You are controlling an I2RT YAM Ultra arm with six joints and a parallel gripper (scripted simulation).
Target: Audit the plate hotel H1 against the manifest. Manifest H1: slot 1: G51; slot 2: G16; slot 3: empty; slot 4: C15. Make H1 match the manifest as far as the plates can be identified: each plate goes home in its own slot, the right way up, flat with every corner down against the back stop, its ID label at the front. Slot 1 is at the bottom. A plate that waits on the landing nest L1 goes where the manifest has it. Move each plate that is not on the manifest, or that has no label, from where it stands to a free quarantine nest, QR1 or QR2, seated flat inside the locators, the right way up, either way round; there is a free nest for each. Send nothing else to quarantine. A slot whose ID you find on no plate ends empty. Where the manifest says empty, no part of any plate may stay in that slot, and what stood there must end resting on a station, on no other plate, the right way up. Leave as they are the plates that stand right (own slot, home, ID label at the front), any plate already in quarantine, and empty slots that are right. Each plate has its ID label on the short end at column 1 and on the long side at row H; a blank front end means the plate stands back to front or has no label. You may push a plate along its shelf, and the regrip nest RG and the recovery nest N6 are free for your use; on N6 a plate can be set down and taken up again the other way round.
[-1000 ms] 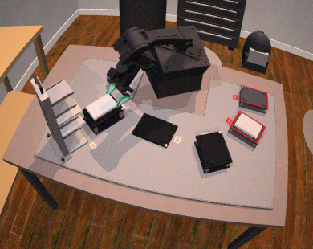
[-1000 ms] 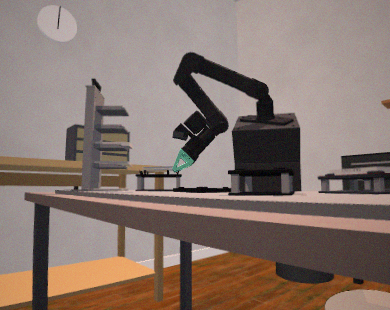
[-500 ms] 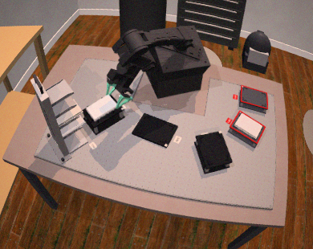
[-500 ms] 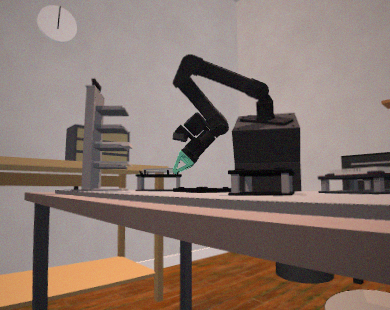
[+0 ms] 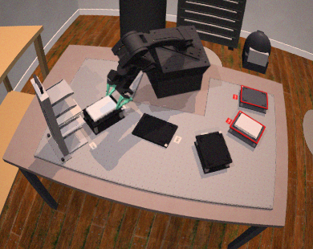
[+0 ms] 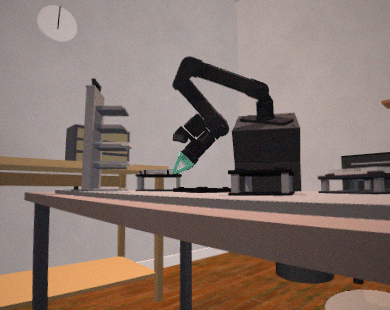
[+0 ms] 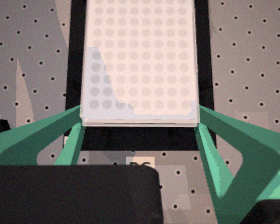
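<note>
Now: the black regrip nest 50 mm ahead of my hand, 30 mm to the right of it and 10 mm below it. Round my hand: recovery nest N6: 210 mm to the left, 60 mm below, 40 mm ahead; then RG label: 70 mm below, 40 mm behind, 30 mm to the left; then H1 tag: 200 mm ahead, 70 mm below, 20 mm to the right.
</note>
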